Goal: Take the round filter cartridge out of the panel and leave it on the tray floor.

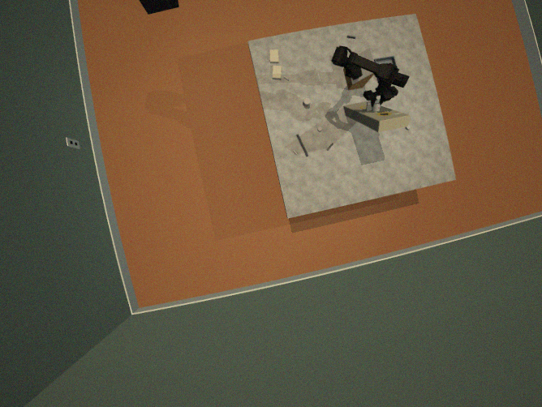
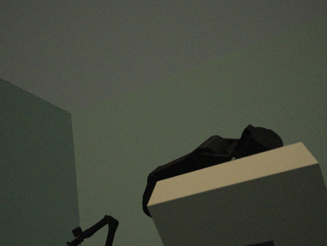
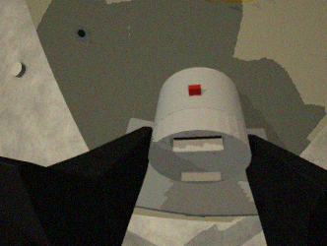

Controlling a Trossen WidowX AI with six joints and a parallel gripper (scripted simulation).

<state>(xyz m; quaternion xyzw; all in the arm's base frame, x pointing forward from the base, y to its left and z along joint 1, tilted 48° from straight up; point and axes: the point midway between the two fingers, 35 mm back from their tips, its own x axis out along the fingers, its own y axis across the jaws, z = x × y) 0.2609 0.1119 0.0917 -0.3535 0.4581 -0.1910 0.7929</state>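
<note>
The grey square tray lies 34 cm behind my gripper tip, 27 cm to the left of it and 21 cm below it. Also, from my gripper tip: round filter cartridge right at my gripper tip.
</note>
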